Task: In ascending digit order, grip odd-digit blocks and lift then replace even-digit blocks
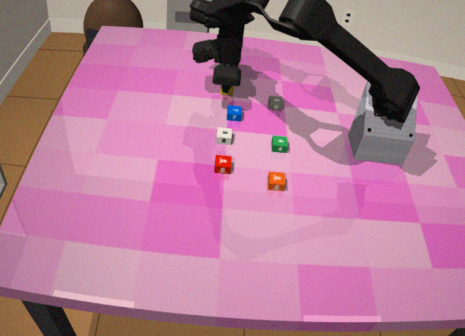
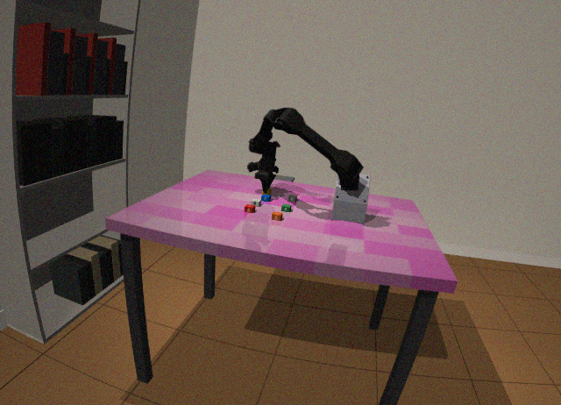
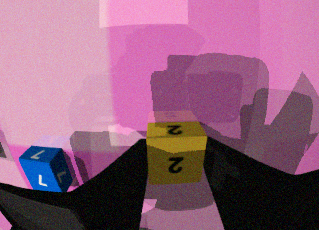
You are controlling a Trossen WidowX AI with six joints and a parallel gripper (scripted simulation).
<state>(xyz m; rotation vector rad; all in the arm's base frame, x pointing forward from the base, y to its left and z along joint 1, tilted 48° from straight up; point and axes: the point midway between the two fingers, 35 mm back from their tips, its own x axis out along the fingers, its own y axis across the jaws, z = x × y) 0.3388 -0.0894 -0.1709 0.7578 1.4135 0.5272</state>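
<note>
My gripper tip is now 10 mm past the yellow block. The rest, counted from my gripper tip: blue block 20 mm behind, 100 mm to the left; white block 10 mm ahead, 180 mm to the left; grey block 120 mm behind, 50 mm to the left.
</note>
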